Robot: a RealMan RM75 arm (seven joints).
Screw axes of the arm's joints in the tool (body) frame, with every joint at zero. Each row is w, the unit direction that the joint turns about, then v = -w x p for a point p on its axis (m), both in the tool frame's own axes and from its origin. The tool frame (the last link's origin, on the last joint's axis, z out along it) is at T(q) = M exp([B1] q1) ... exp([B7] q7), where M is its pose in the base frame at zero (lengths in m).
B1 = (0, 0, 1, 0.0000, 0.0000, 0.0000)
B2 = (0, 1, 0, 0.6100, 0.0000, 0.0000)
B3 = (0, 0, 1, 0.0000, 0.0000, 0.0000)
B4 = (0, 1, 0, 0.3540, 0.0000, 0.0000)
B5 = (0, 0, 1, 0.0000, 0.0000, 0.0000)
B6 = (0, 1, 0, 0.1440, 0.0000, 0.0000)
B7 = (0, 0, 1, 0.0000, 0.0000, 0.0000)
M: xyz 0.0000 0.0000 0.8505 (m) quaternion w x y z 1 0 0 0
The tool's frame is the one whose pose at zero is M.
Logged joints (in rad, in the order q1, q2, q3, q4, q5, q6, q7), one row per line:
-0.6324, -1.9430, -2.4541, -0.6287, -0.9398, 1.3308, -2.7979
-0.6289, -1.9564, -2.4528, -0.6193, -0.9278, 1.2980, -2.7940
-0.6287, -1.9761, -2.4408, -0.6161, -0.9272, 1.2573, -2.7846
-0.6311, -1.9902, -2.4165, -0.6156, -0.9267, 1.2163, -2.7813
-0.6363, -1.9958, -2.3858, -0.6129, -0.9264, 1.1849, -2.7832
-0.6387, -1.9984, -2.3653, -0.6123, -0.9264, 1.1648, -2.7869
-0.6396, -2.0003, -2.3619, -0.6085, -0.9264, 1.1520, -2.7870
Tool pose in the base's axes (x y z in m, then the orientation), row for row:
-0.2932, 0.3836, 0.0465, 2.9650, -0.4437, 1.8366
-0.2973, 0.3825, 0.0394, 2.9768, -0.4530, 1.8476
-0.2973, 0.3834, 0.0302, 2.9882, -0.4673, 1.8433
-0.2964, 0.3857, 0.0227, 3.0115, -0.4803, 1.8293
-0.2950, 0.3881, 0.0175, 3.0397, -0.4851, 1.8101
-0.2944, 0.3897, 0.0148, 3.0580, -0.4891, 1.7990
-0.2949, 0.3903, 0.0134, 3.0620, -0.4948, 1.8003
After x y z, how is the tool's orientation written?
As angles about the fixed x, y, z axes (roll, pitch, yaw), in radians.
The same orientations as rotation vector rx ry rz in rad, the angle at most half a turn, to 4 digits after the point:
-1.7671, -2.2192, -0.5880
-1.7435, -2.2188, -0.5778
-1.7360, -2.2028, -0.5751
-1.7344, -2.1798, -0.5599
-1.7401, -2.1590, -0.5349
-1.7413, -2.1457, -0.5194
-1.7346, -2.1419, -0.5186

